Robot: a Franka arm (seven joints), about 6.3 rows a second.
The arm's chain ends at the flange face. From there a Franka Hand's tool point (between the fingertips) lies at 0.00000 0.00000 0.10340 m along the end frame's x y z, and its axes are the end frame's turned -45 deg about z.
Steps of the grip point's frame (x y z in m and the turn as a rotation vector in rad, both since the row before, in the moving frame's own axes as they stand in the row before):
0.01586, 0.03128, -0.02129, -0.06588, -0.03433, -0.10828
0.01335, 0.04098, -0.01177, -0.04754, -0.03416, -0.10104
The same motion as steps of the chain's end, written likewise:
0.03064, 0.00372, -0.02101, -0.07086, 0.02231, -0.10828
0.03714, 0.01363, -0.01159, -0.05777, 0.00946, -0.10104

